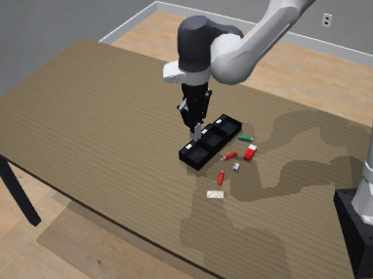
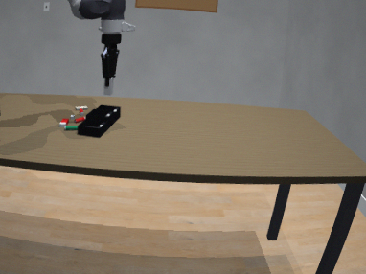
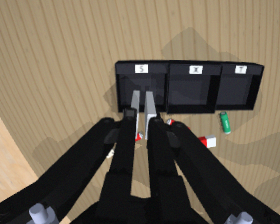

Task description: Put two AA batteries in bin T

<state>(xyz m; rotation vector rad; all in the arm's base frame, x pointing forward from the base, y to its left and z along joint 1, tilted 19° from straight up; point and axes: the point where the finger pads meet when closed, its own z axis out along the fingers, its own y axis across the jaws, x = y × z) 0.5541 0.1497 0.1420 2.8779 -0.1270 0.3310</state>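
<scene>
Right now my hand is 14 cm past the grey piece, 12 cm above it and 4 cm to the left of it. The rest, counted from my hand: white domino 15 cm behind, 12 cm below, 9 cm to the left; red-and-white block 14 cm behind, 13 cm to the right, 12 cm below; black bin row 11 cm below, 8 cm to the right.
</scene>
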